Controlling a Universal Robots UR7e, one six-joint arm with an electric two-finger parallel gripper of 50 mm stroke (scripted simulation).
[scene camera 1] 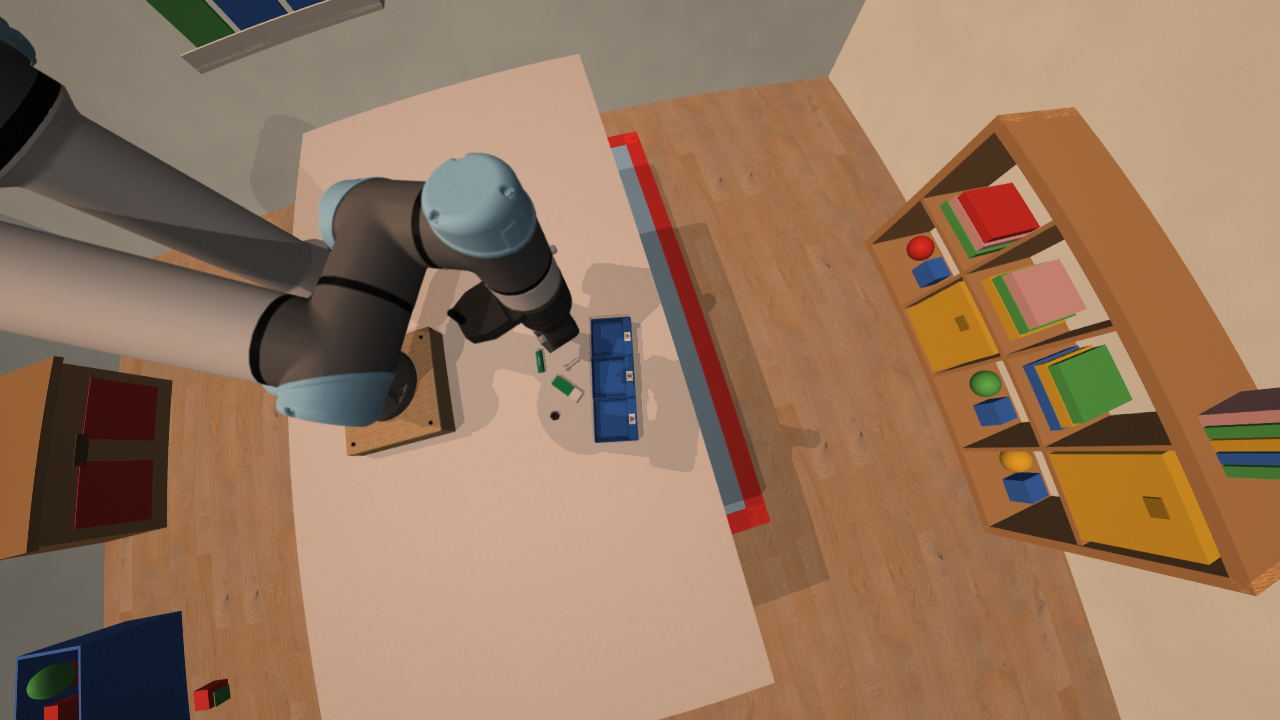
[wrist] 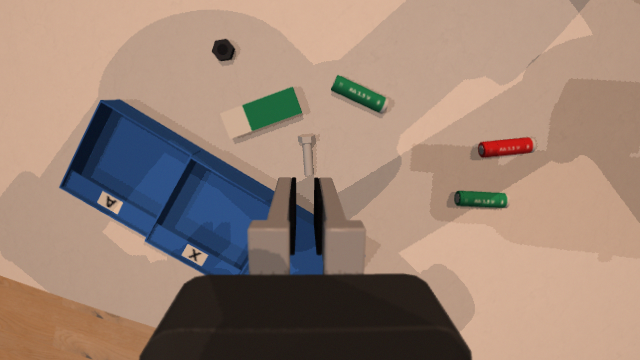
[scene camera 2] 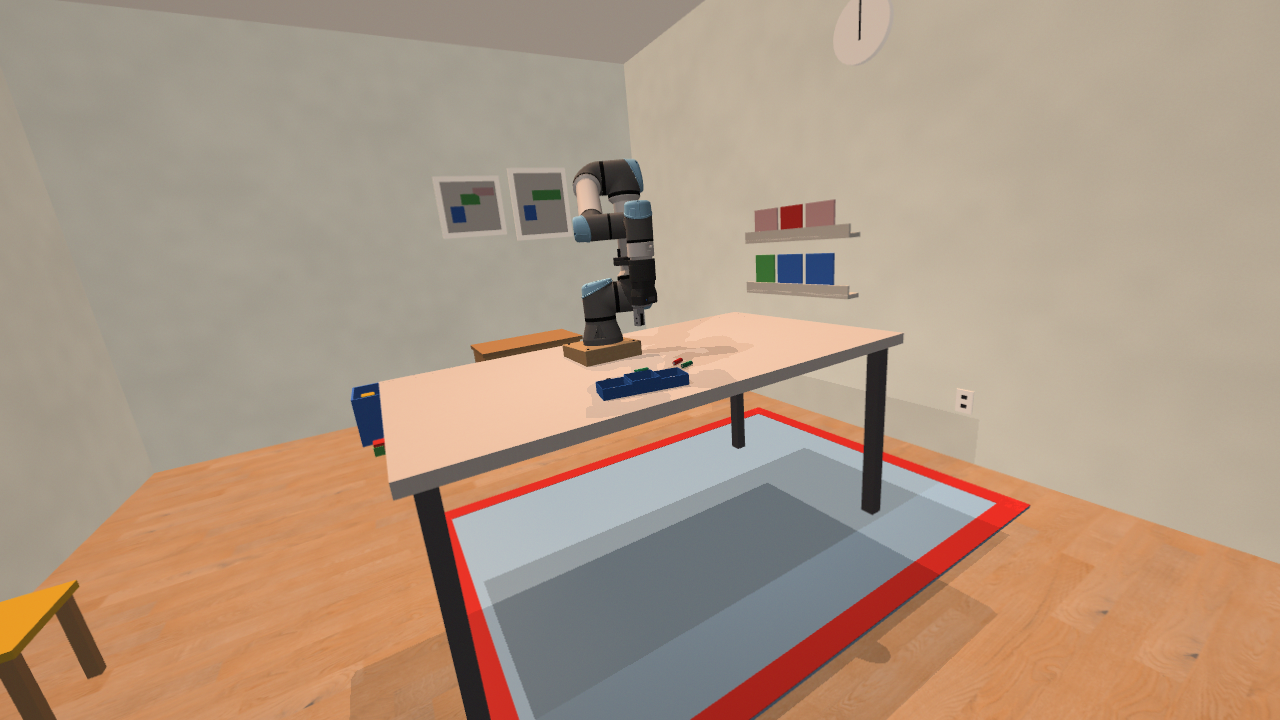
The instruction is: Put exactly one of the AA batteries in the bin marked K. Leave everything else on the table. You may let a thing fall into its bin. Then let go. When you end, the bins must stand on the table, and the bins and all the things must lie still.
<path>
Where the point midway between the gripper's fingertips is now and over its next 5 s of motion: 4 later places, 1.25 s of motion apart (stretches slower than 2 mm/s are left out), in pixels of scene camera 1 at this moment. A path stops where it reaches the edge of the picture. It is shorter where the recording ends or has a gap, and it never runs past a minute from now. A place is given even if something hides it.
My gripper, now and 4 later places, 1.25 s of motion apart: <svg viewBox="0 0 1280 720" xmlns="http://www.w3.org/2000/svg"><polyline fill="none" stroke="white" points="552,344 618,415 619,416 616,402 616,374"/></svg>
</path>
